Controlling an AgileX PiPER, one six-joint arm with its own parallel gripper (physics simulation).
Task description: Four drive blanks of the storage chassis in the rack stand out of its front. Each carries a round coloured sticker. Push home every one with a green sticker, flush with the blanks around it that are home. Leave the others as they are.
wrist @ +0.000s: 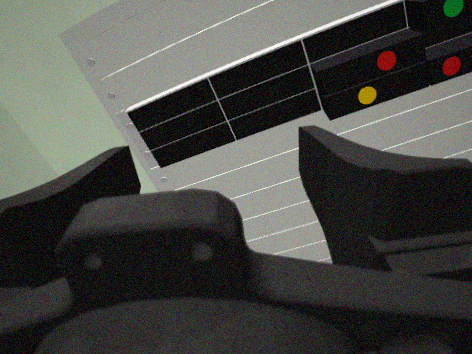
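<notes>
The storage chassis (265,89) shows as a black, slanted band of blanks with thin pale seams. At its right, one blank with a green sticker (453,7) is cut by the top edge of the view. Below it is a blank with a red sticker (451,65). To the left, another blank with a red sticker (386,60) stands out, showing a grey top face, and a blank with a yellow sticker (367,95) is below that one. The blanks in the two left columns look flush. My gripper (215,157) is open, its fingers apart and apparently short of the chassis front.
Grey rack panels (265,175) with pale seams lie above and below the chassis. The rack's left edge carries a rail with round holes (111,95). A pale green wall (45,90) is to the left.
</notes>
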